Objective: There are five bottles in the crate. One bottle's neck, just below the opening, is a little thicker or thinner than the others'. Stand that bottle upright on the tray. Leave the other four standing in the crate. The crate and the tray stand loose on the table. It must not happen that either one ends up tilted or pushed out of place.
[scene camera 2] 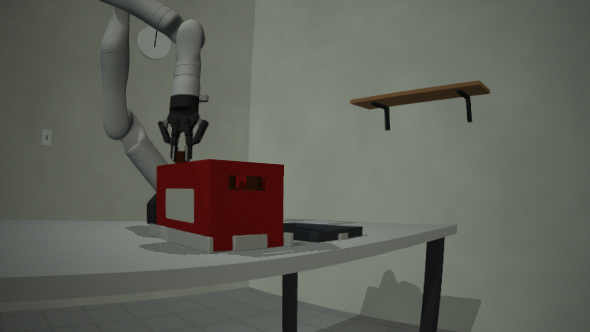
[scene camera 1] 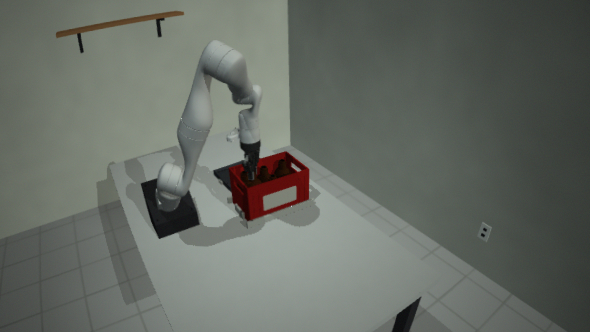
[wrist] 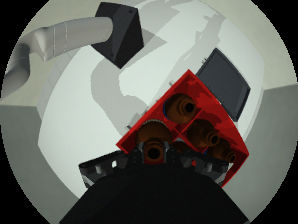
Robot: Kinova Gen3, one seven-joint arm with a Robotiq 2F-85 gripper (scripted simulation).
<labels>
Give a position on a dark tray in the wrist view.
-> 220,76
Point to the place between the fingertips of my gripper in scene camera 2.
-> At 180,161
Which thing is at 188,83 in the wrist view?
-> A red crate.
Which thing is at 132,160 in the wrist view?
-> My gripper.
</labels>
